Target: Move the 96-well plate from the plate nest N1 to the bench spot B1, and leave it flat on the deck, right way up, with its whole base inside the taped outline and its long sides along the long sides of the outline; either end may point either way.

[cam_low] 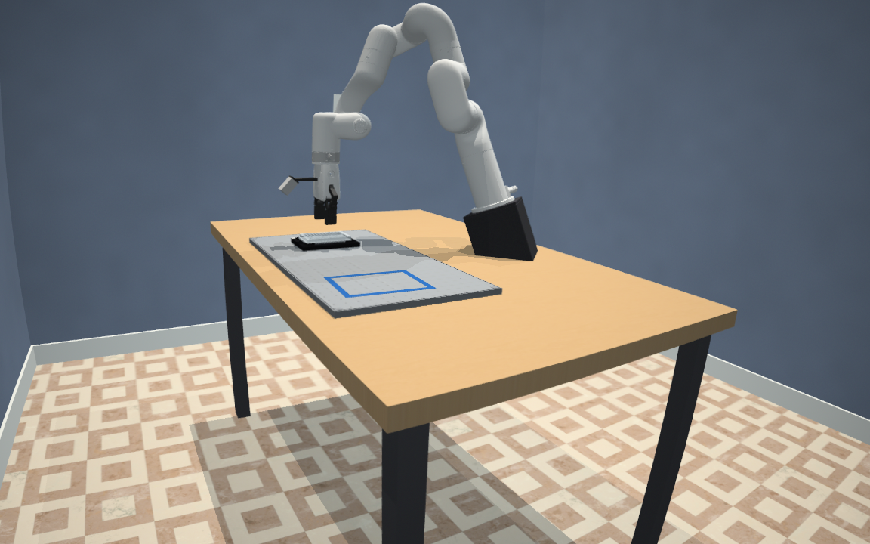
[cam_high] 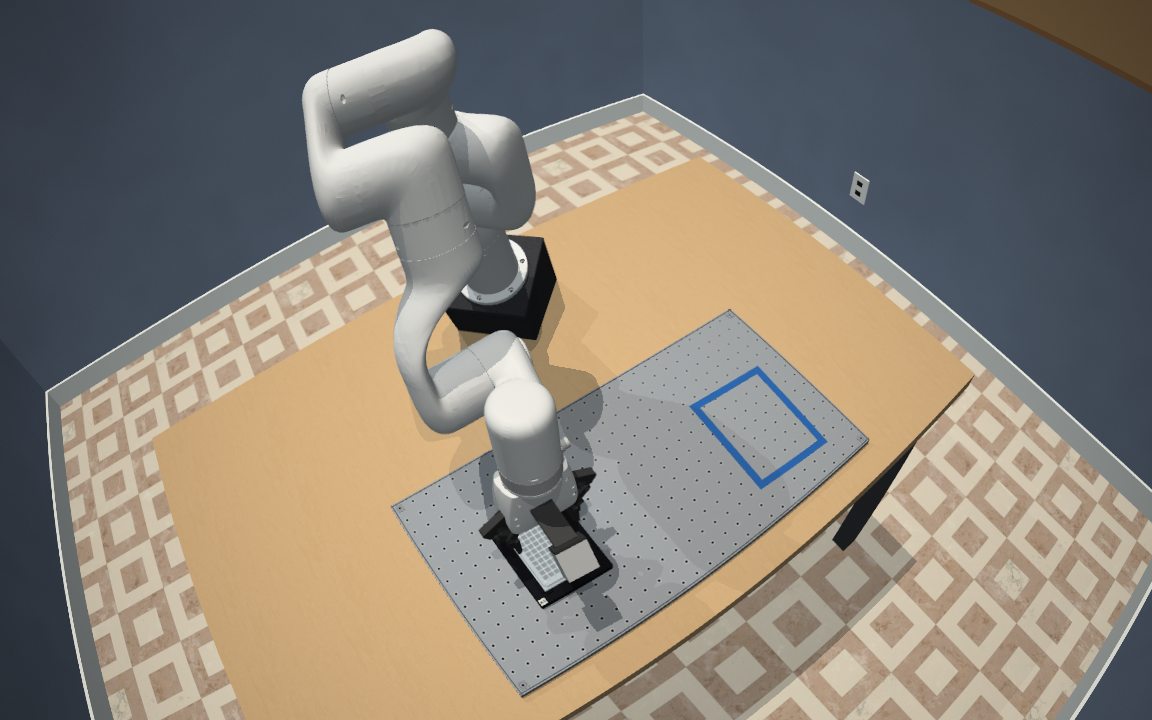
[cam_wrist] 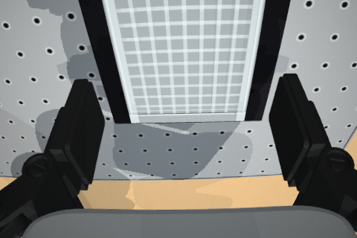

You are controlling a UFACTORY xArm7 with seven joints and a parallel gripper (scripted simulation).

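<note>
Right now the 96-well plate is 6 cm below my hand. The rest, counted from my hand: black plate nest N1: 7 cm below.
</note>
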